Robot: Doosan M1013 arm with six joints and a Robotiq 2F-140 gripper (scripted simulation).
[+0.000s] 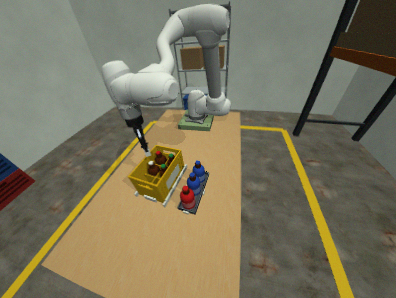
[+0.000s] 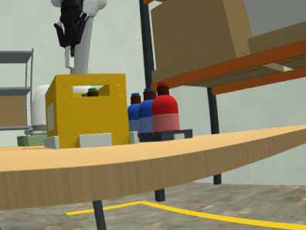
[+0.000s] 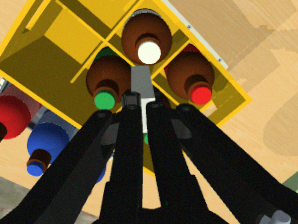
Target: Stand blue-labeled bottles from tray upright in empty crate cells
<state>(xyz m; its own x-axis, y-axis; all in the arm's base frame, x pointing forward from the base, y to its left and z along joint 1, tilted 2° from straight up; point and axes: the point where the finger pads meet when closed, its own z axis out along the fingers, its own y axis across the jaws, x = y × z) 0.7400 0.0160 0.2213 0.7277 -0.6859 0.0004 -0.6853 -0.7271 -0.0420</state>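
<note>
Right now the red-labeled bottle is 80 mm ahead of my hand, 250 mm to the left of it and 180 mm below it. Also, from my hand: yellow crate (10 mm behind, 30 mm to the left, 180 mm below); dark tray (10 mm behind, 250 mm to the left, 250 mm below).
</note>
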